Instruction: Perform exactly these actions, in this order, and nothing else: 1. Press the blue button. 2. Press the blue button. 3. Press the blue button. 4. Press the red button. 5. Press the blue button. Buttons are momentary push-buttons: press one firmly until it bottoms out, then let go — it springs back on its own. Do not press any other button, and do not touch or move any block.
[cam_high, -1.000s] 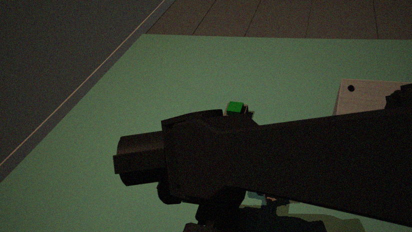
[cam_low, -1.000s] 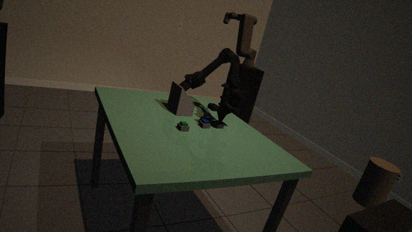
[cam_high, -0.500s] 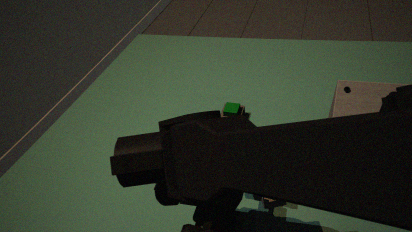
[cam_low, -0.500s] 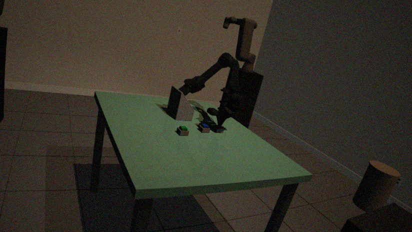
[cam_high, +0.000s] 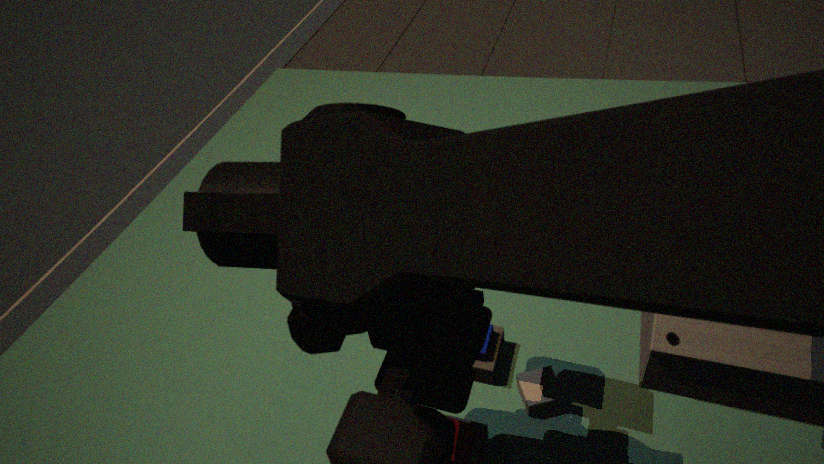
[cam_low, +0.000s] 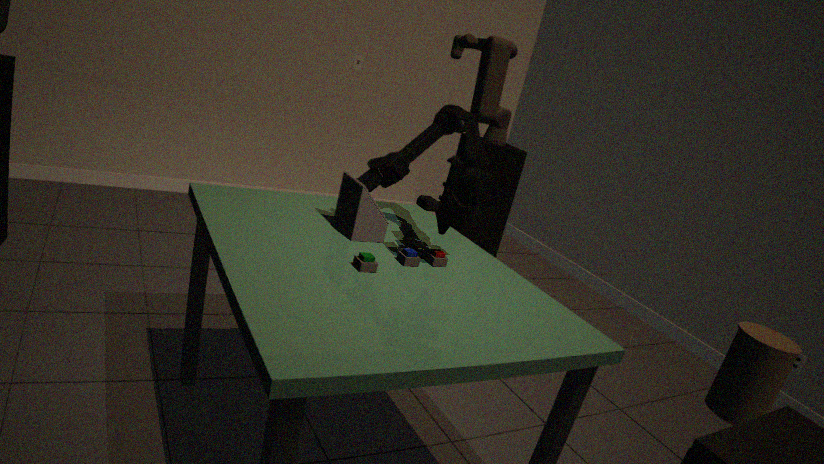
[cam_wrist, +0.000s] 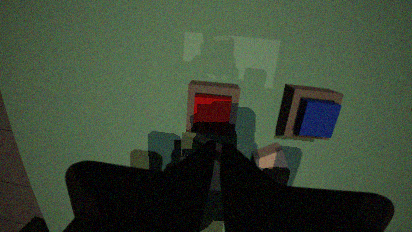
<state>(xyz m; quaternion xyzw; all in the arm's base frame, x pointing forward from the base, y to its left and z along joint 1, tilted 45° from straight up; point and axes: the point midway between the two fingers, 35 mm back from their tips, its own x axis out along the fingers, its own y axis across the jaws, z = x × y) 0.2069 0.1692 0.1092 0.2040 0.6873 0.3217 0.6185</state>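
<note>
Now: the red button 6 cm below my gripper tip and 1 cm to the left of it. The rest, counted from my gripper tip: block: 8 cm below, 7 cm to the right, 5 cm behind; blue button: 9 cm to the right, 6 cm below, 2 cm ahead; green button: 24 cm to the right, 9 cm ahead, 6 cm below.
</note>
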